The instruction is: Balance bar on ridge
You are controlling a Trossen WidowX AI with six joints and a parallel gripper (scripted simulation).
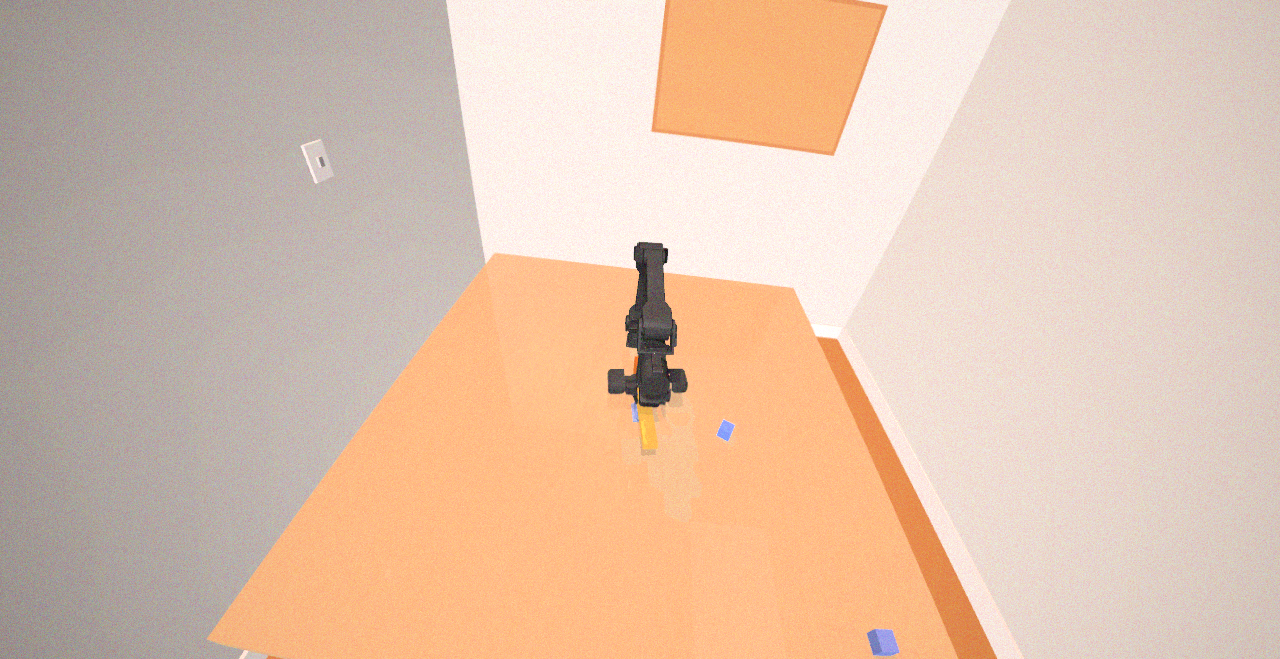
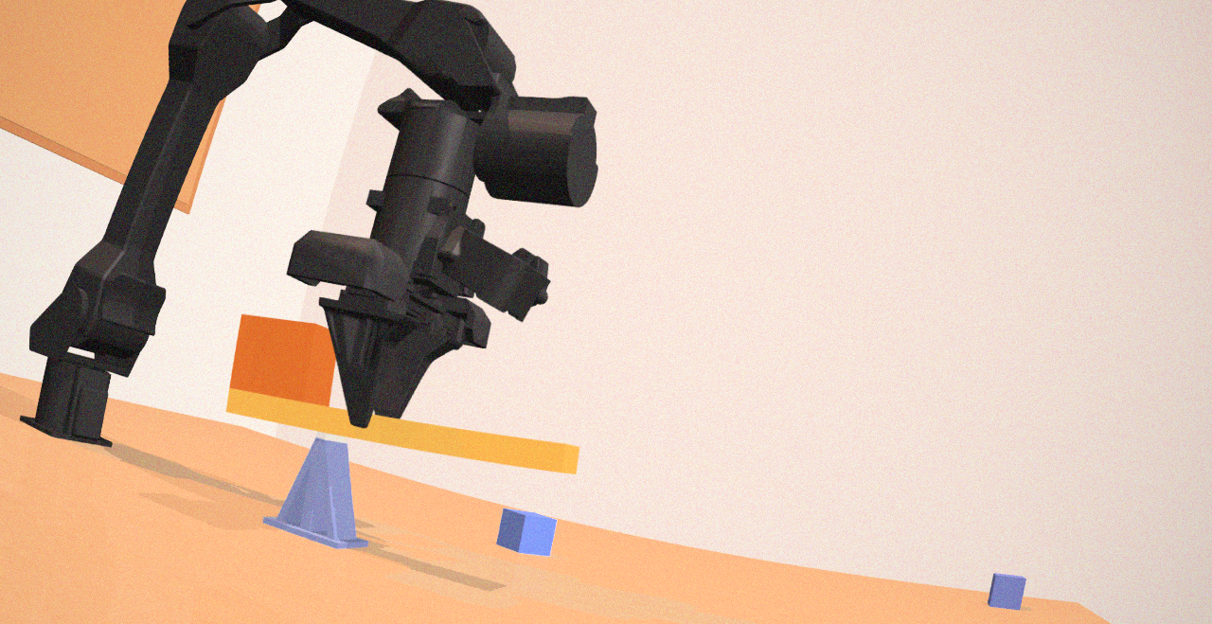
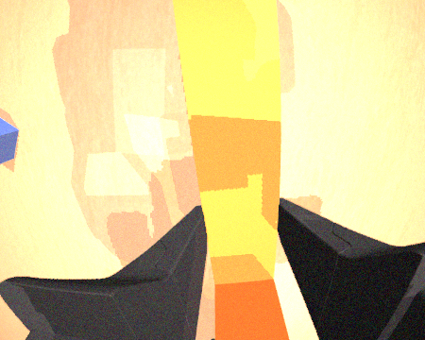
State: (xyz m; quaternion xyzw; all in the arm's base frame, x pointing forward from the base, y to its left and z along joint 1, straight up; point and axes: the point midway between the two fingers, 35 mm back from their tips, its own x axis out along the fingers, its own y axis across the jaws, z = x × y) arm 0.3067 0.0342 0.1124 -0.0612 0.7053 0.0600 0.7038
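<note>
Right now the blue ridge is 30 mm behind my gripper tip and 40 mm below it. The rest, counted from my gripper tip: blue cube: 10 mm ahead, 220 mm to the left, 60 mm below.
</note>
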